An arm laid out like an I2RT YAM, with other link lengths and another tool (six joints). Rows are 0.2 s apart.
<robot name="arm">
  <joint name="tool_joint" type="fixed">
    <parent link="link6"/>
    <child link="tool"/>
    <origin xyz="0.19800 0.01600 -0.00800" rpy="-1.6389 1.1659 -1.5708"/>
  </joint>
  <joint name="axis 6" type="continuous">
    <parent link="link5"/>
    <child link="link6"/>
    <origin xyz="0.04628 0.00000 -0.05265" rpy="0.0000 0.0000 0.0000"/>
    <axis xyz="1 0 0"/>
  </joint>
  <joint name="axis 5" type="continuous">
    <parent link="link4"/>
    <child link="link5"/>
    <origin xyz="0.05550 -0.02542 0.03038" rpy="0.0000 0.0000 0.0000"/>
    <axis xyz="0 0 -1"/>
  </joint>
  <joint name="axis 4" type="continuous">
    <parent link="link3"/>
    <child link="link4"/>
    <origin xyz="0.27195 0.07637 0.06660" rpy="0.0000 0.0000 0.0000"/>
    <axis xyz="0 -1 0"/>
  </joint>
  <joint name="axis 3" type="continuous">
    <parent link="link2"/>
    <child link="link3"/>
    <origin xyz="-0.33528 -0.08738 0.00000" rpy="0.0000 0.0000 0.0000"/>
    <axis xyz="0 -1 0"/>
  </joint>
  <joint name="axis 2" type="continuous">
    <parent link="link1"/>
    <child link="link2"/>
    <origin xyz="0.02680 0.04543 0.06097" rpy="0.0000 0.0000 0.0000"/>
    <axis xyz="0 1 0"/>
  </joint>
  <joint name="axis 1" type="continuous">
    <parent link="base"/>
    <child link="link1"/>
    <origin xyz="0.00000 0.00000 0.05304" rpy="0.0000 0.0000 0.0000"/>
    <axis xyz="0 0 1"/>
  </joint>
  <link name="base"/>
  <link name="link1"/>
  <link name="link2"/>
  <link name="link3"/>
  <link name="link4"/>
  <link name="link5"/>
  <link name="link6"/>
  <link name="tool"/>
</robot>
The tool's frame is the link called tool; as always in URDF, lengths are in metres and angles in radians. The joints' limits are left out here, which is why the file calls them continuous.
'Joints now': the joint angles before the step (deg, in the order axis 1, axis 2, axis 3, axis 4, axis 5, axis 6). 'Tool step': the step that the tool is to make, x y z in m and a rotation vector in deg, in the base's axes. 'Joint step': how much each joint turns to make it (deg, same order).
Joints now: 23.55 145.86 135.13 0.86 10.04 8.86
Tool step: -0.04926 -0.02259 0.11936 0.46 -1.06 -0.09
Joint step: -0.06 -12.23 0.01 -11.09 0.03 0.00
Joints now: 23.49 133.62 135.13 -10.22 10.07 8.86
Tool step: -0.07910 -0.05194 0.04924 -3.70 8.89 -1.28
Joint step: -1.27 -11.96 -0.01 -21.59 0.00 0.05
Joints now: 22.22 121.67 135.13 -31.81 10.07 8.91
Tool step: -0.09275 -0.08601 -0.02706 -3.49 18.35 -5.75
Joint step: -4.22 -8.03 -0.01 -27.05 -0.03 3.45
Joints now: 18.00 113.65 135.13 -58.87 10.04 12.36
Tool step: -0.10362 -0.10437 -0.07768 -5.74 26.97 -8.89
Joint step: -8.00 -0.75 -0.67 -27.85 -0.09 1.42
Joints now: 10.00 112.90 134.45 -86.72 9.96 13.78
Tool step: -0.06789 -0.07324 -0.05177 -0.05 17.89 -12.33
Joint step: -8.81 0.03 -8.08 -10.34 -0.66 3.96
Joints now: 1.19 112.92 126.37 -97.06 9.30 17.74
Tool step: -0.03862 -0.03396 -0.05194 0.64 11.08 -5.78
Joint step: -5.27 0.01 -12.26 1.09 -0.35 0.54
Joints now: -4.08 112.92 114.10 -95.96 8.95 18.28
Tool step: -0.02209 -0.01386 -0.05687 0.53 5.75 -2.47
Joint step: -2.46 0.01 -13.13 7.36 0.00 0.01
